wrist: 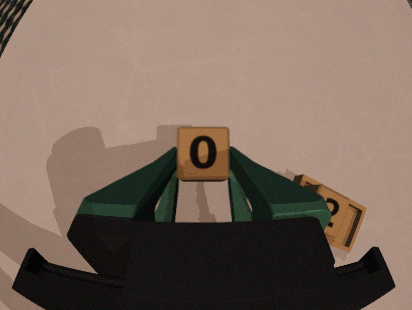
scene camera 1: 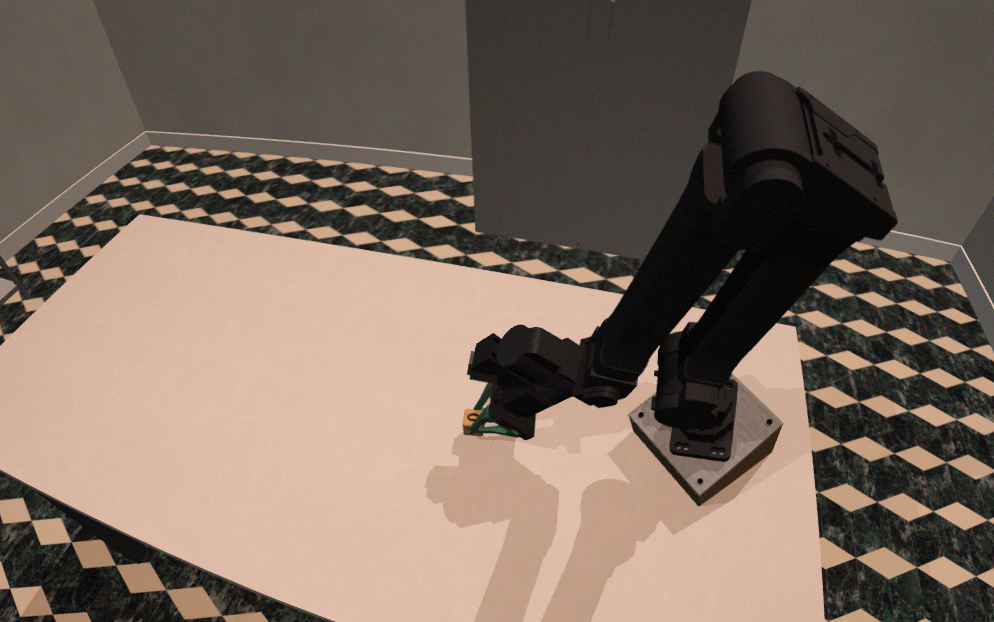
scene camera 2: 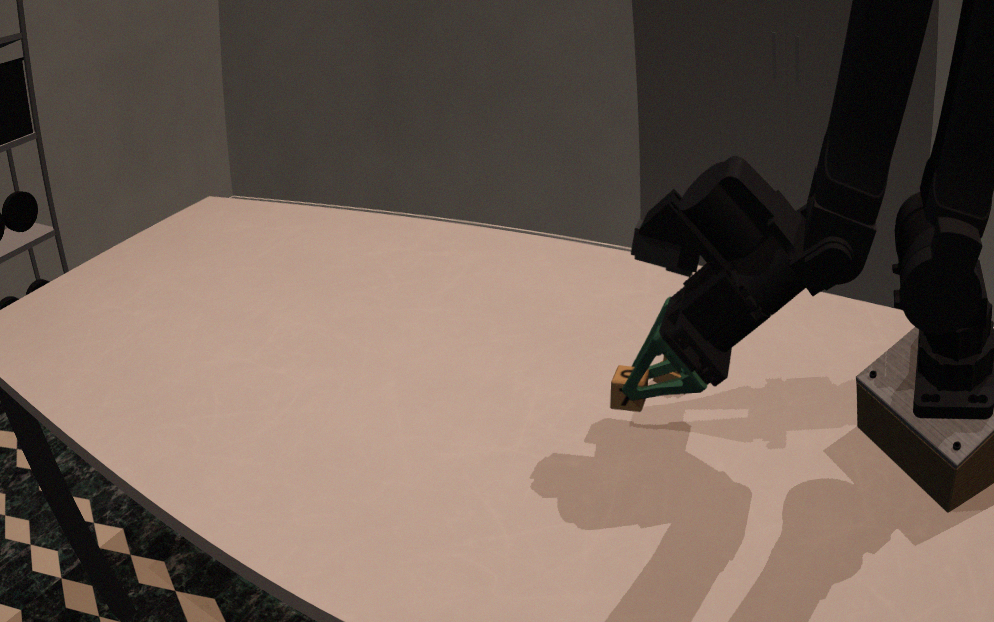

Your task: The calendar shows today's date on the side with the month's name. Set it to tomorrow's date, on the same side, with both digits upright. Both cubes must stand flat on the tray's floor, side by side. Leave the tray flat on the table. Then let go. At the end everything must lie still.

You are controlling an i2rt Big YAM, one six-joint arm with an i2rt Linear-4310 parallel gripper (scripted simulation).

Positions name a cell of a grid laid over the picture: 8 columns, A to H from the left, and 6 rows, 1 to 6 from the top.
Labels:
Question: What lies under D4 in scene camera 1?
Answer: The gripper.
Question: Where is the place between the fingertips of the gripper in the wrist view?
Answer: D4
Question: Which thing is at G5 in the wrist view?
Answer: A tray.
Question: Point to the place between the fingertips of the gripper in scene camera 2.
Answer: F4

